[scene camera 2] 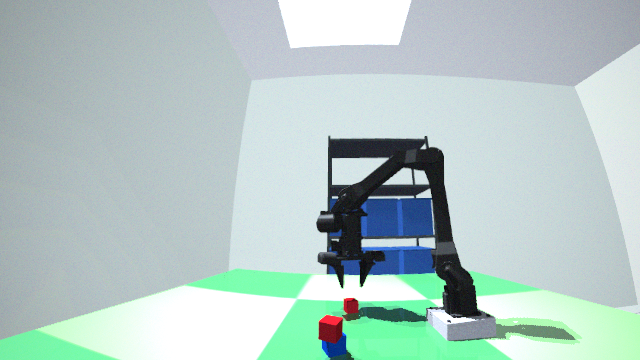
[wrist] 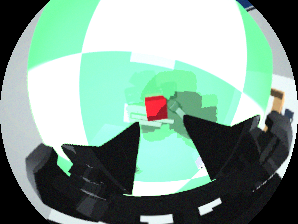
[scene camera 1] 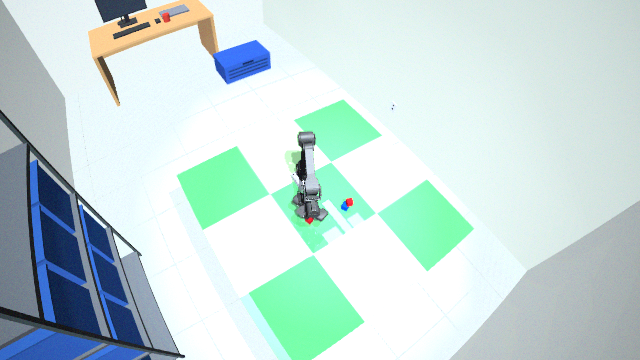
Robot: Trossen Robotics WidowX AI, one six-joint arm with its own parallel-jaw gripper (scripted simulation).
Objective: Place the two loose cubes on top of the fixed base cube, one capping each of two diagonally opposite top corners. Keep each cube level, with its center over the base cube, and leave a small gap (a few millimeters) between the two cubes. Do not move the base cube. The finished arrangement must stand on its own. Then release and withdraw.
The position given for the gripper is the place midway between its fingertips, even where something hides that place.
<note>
The gripper (scene camera 2: 351,287) is open and holds nothing.
The gripper shows as well in the wrist view (wrist: 161,121).
</note>
